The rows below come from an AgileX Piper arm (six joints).
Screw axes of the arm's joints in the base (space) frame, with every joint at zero. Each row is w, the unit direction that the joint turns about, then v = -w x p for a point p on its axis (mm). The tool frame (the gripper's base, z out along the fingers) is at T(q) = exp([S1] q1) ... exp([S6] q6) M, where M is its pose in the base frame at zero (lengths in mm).
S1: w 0 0 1 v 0.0 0.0 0.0
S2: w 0 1 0 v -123.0 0.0 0.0
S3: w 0 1 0 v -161.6 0.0 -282.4
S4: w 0.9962 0 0.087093 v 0.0 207.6 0.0
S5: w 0 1 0 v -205.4 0.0 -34.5
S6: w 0.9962 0 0.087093 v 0.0 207.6 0.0
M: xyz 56.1 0.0 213.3 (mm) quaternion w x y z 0.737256 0 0.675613 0
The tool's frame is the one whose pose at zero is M.
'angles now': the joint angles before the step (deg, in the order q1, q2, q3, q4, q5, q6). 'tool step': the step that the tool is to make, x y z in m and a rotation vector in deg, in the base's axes. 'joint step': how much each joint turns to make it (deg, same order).
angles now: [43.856, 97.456, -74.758, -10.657, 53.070, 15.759]
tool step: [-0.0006, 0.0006, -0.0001, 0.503, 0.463, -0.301]
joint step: [-0.001, 0.004, -0.016, 0.684, 0.012, 0.097]
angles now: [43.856, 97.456, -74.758, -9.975, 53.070, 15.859]
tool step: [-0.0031, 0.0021, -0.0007, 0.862, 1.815, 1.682]
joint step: [-0.002, -0.009, 0.006, 2.963, 0.386, -2.817]
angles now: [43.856, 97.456, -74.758, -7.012, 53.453, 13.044]
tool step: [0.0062, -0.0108, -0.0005, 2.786, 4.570, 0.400]
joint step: [-3.593, -0.099, -0.017, 7.622, 1.342, -6.716]
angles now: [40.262, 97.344, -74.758, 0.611, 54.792, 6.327]
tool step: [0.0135, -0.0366, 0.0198, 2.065, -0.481, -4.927]
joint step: [-6.766, -3.449, -0.017, 2.228, 1.906, -2.521]
